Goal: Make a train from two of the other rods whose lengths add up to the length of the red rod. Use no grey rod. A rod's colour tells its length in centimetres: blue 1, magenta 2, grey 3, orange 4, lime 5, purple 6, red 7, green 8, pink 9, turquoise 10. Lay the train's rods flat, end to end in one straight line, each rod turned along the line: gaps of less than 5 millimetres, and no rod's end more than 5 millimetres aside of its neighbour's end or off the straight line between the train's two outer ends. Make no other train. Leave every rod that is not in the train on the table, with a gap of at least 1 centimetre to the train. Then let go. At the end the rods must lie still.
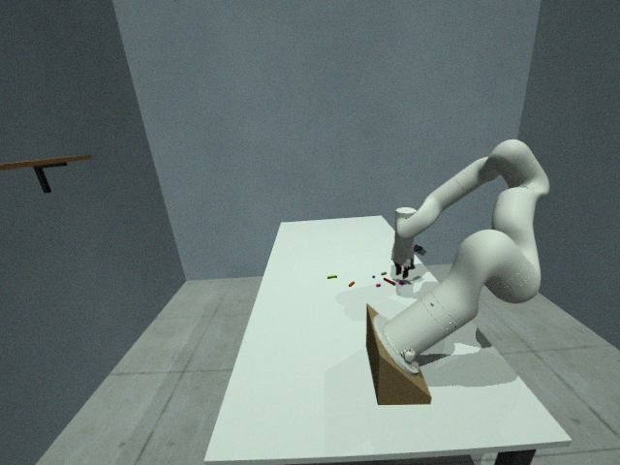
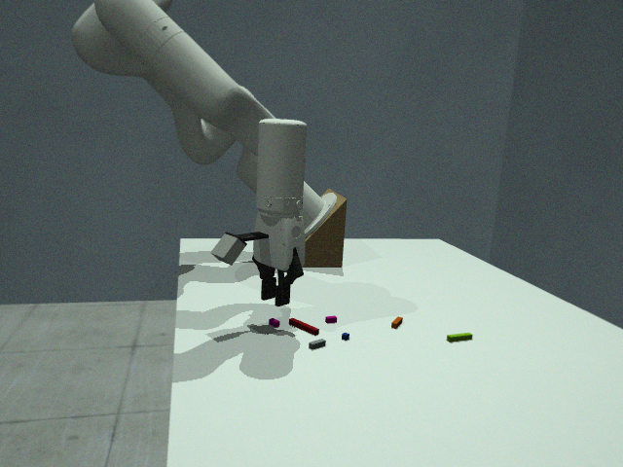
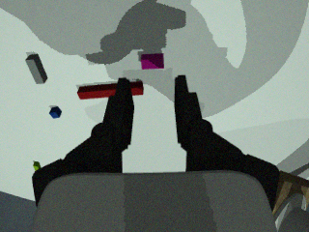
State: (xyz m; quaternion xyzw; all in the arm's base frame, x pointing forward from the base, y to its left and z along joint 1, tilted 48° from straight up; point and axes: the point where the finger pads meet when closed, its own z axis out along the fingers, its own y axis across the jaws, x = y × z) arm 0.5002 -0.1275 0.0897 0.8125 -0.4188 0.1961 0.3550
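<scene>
Right now my hand is 6 cm above the red rod, 5 cm to the right of it and 2 cm short of it. Round my hand: grey rod (10 cm ahead, 7 cm to the left, 6 cm below); orange rod (24 cm to the left, 6 cm below, 1 cm ahead); blue rod (12 cm to the left, 7 cm ahead, 6 cm below).
</scene>
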